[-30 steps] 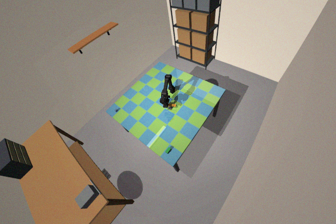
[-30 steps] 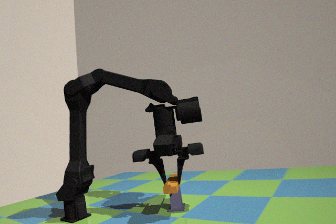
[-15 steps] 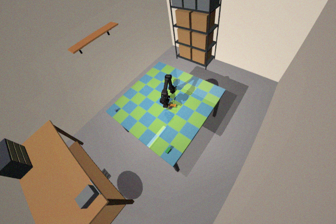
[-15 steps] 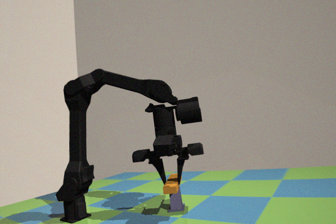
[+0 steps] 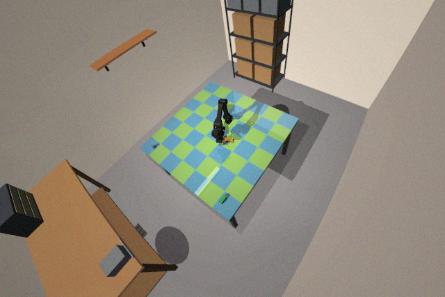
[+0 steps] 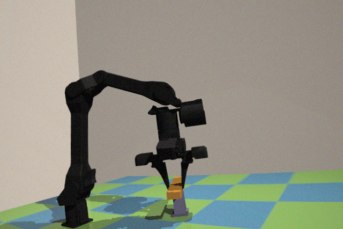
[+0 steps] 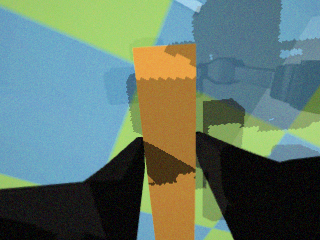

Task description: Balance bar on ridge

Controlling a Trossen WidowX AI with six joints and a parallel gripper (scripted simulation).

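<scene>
My gripper tip is 3 cm to the right of the orange bar and 1 cm past it. Round my gripper tip: small dark block 62 cm to the right, 47 cm ahead, 6 cm below; then small green block 47 cm ahead, 38 cm to the left, 6 cm below.
</scene>
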